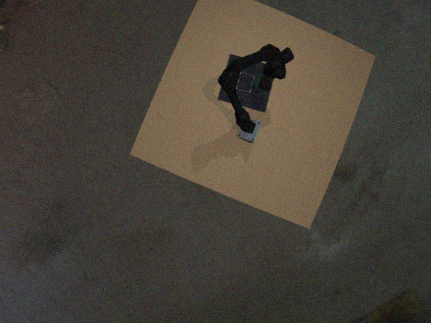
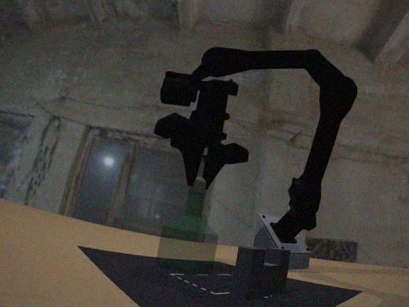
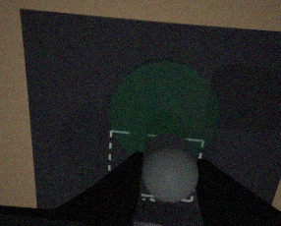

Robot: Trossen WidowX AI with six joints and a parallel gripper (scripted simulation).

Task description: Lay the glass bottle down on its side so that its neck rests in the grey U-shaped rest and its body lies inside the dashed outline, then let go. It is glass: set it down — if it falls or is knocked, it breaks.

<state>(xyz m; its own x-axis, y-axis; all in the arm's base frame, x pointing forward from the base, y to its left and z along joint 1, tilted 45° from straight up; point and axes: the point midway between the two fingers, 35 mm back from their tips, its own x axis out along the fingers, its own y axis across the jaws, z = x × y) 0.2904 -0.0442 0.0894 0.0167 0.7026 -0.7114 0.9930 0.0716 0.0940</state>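
My gripper tip is 10 mm past the dark mat, 80 mm to the right of it and 140 mm above it. From my gripper tip the other things lie so: green glass bottle: 50 mm below.
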